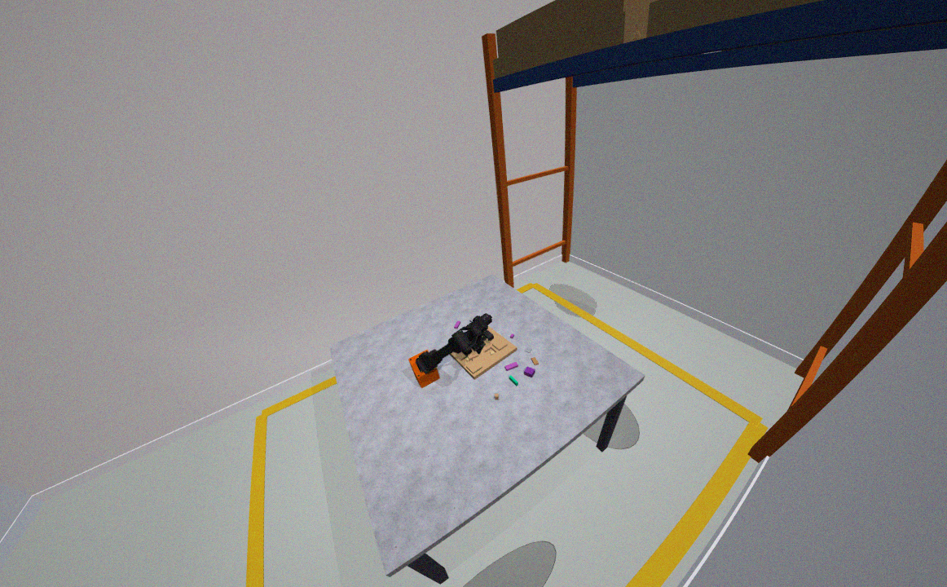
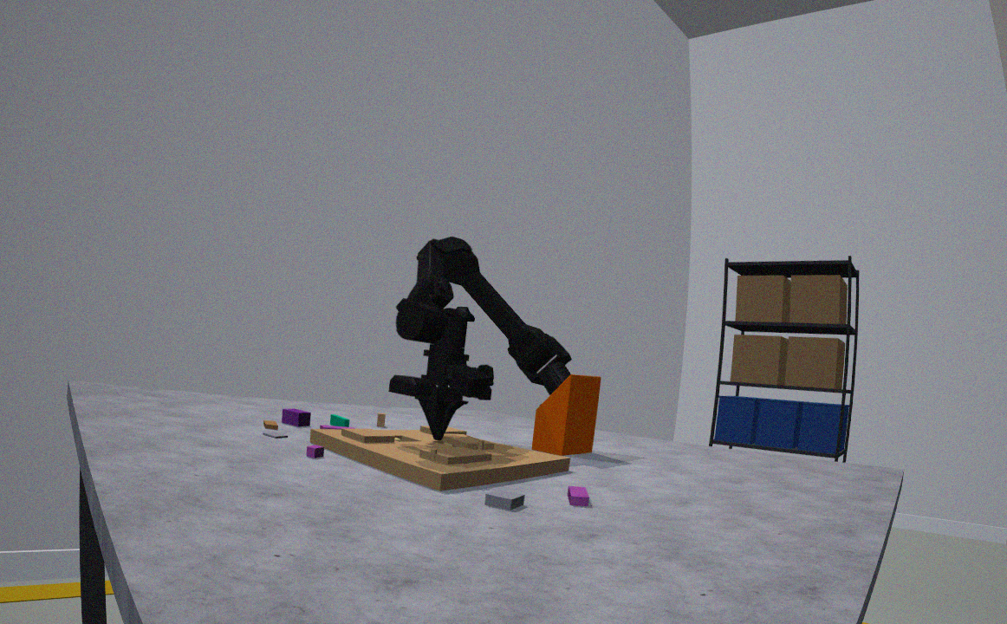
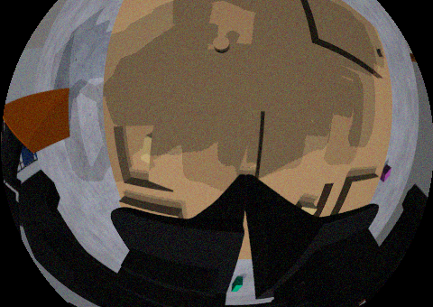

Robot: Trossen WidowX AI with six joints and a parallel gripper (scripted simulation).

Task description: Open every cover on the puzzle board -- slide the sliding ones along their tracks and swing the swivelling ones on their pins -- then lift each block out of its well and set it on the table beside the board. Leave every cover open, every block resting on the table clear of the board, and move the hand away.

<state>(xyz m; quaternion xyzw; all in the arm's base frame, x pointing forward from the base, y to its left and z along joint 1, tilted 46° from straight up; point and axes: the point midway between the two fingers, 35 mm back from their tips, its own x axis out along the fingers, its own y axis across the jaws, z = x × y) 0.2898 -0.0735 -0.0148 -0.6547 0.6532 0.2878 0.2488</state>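
My gripper tip is 30 mm short of the tan puzzle board and 30 mm to the right of it.
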